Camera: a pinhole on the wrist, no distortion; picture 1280 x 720 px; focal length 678.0 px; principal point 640.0 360.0 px. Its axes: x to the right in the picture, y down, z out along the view. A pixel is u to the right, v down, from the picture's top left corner.
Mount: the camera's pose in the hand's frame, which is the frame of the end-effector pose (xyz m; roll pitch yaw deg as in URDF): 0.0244 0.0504 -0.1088 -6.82 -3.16 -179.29
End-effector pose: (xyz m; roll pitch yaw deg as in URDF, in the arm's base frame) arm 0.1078 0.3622 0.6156 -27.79 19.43 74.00
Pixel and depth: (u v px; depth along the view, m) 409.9 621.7 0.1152
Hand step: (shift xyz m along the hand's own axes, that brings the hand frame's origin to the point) 0.0702 -0.0069 -0.0020
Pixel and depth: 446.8 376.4 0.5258
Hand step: 0.2036 -0.0225 0.4027
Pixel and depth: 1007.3 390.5 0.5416
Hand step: -0.2380 -0.0414 0.4414
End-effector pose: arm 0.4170 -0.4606 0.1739 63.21 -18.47 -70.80
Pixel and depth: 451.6 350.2 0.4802
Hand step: 0.1846 0.0022 0.3607
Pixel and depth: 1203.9 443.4 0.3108
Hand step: -0.2160 -0.0275 0.2090
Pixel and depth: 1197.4 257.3 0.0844
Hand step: -0.0402 0.0523 -0.0198
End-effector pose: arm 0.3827 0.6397 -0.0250 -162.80 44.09 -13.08
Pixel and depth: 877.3 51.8 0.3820
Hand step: -0.0886 0.1761 0.2979
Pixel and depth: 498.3 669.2 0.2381
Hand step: 0.0881 -0.0849 0.1116
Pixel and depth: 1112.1 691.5 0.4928
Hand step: -0.2891 -0.2513 0.3701
